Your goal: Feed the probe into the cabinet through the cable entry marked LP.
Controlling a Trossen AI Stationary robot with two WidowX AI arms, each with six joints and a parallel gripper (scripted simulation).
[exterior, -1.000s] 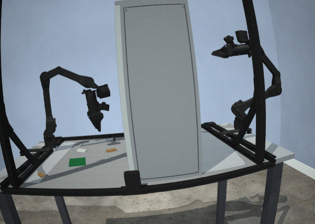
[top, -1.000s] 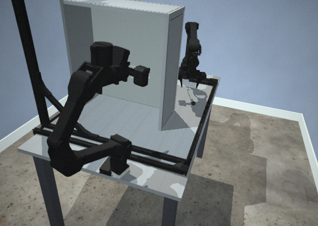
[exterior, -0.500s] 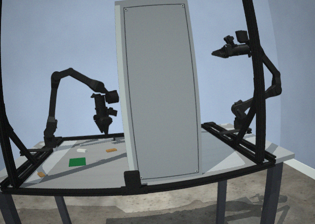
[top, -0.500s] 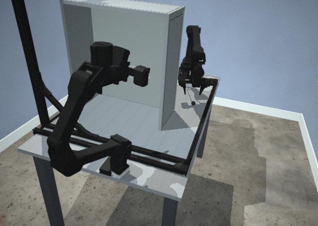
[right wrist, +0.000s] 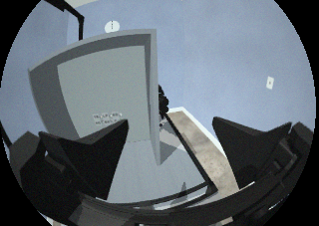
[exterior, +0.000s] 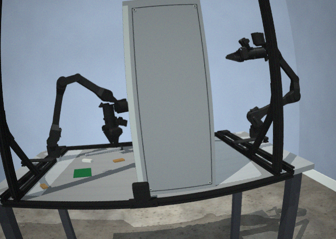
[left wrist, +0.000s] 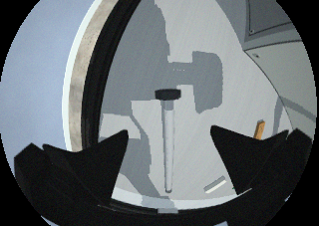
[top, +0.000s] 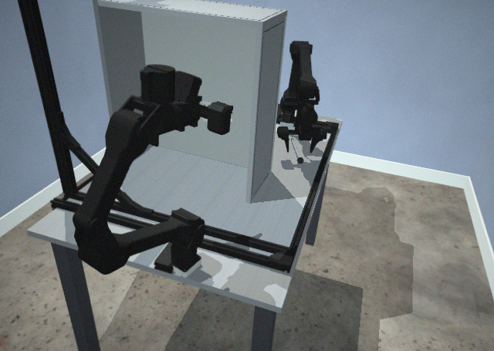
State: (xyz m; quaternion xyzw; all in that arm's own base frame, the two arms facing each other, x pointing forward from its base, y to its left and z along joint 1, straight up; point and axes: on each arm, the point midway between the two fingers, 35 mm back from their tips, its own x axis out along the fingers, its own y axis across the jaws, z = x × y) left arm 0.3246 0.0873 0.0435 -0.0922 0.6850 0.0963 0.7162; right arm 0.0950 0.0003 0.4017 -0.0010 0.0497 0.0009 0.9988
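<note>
Right now my left hand is 50 mm to the right of the rod, 50 mm above it and 20 mm past it. Also, from my left hand: white block (180 mm behind, 110 mm to the left, 60 mm below); green patch (340 mm behind, 100 mm to the left, 60 mm below); LP label (330 mm behind, 160 mm to the right, 150 mm above).
The rod is 90 mm ahead of my right hand, 660 mm to the left of it and 410 mm below it. Also, from my right hand: white block (70 mm behind, 720 mm to the left, 420 mm below); then green patch (230 mm behind, 710 mm to the left, 420 mm below); then LP label (220 mm behind, 450 mm to the left, 210 mm below).
</note>
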